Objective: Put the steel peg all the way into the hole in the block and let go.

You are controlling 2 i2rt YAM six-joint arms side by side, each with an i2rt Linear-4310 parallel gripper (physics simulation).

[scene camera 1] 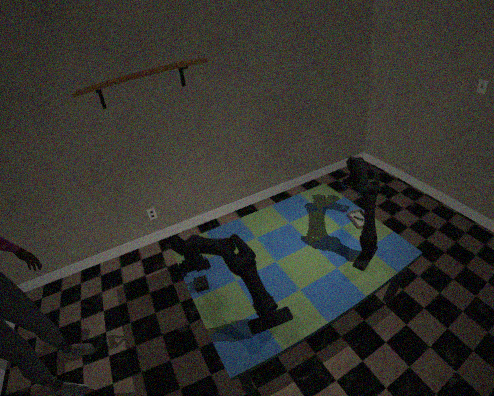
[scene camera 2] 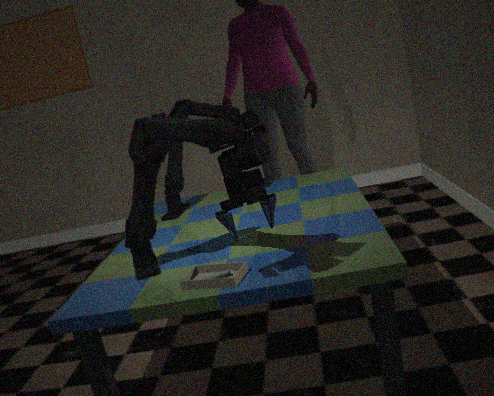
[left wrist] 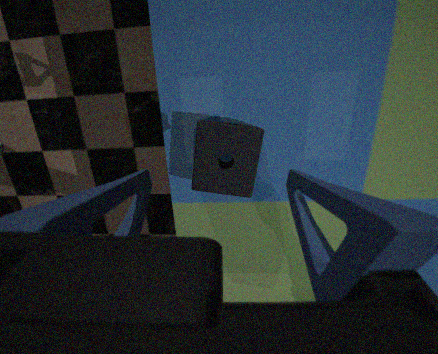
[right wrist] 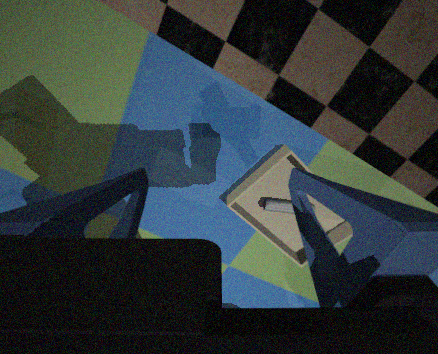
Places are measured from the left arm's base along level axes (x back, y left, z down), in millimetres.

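Pixels of known places: left gripper, fingertip midpoint: (scene camera 1: 196,272) (left wrist: 219,176); right gripper, fingertip midpoint: (scene camera 1: 351,193) (scene camera 2: 255,234) (right wrist: 218,176); left arm's base, origin of the base link: (scene camera 1: 270,320) (scene camera 2: 176,212); right arm's base, origin of the base link: (scene camera 1: 365,256) (scene camera 2: 146,267).
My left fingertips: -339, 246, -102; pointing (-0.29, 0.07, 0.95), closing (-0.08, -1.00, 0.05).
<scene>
Ahead of a thing's pixels: the offset from my left fingertips to its top centre, as dx, dy, dz. Level surfaces: height alone.
The steel peg {-49, -1037, +83} (right wrist: 278,205) lies on its side in a shallow beige tray {-39, -1036, +77} (right wrist: 257,178) (scene camera 2: 212,284); the right finger hides its far end in the right wrist view. The dark block {+6, -4, +71} (left wrist: 227,142) (scene camera 1: 201,284) rests near the table's left edge in scene camera 1, its round hole (left wrist: 226,160) facing up. My left gripper (left wrist: 219,176) is open and empty above the block, a finger to each side in its wrist view. My right gripper (right wrist: 218,176) (scene camera 2: 254,231) is open and empty above the table; the tray lies below, toward its right-hand finger in the wrist view.
The table top {dz +102} (scene camera 1: 300,289) has blue and green squares; the block is close to one edge, the tray close to another. Arm shadows cross it. A person (scene camera 2: 265,50) stands behind the table in scene camera 2. A wooden rail (scene camera 1: 140,76) is on the wall.
</scene>
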